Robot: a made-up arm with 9 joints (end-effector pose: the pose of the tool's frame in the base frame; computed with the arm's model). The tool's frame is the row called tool. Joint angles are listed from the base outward.
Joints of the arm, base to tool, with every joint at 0 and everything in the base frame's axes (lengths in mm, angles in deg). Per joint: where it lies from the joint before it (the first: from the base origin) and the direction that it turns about. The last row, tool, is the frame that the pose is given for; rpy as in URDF.
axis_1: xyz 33.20 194.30 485.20 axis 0 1 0
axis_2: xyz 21.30 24.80 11.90 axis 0 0 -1
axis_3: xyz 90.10 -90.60 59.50 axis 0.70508 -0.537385 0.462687
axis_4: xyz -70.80 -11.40 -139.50 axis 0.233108 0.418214 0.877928
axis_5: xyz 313.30 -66.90 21.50 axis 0 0 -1
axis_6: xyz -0.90 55.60 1.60 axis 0 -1 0
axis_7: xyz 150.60 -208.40 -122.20 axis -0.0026 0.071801 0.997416
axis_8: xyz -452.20 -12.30 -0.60 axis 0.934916 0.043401 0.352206
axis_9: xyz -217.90 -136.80 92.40 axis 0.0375 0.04 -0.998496
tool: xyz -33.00 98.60 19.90 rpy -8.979 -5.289 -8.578
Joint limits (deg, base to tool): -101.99..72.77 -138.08..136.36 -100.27..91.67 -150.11..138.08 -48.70..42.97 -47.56..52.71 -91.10..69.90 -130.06..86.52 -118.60..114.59
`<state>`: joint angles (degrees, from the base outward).
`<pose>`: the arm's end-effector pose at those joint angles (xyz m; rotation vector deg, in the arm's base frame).
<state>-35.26 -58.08 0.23 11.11 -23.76 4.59 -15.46 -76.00 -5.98</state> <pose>0.2486 -0.0163 0.3818 -68.38 -84.31 19.18</pose>
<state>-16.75 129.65 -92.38 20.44 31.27 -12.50 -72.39 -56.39 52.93</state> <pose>-0.1469 0.4101 -0.0827 55.42 -92.40 -41.29</pose>
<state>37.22 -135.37 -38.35 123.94 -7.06 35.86 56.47 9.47 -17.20</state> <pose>-0.4883 0.3735 -0.2994 -45.18 -50.58 -57.59</pose>
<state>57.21 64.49 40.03 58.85 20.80 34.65 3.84 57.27 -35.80</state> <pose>-0.4267 -0.0874 0.1231 53.39 -21.69 21.16</pose>
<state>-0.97 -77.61 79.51 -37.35 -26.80 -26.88 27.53 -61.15 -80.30</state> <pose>0.6597 0.2583 -0.0017 -0.05 -93.15 139.98</pose>
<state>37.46 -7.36 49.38 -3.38 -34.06 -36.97 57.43 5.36 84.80</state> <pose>0.8277 -0.1236 -0.1030 4.19 38.22 31.01</pose>
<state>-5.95 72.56 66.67 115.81 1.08 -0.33 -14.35 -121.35 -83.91</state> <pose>-0.0752 0.0475 0.1687 -122.92 -10.80 35.70</pose>
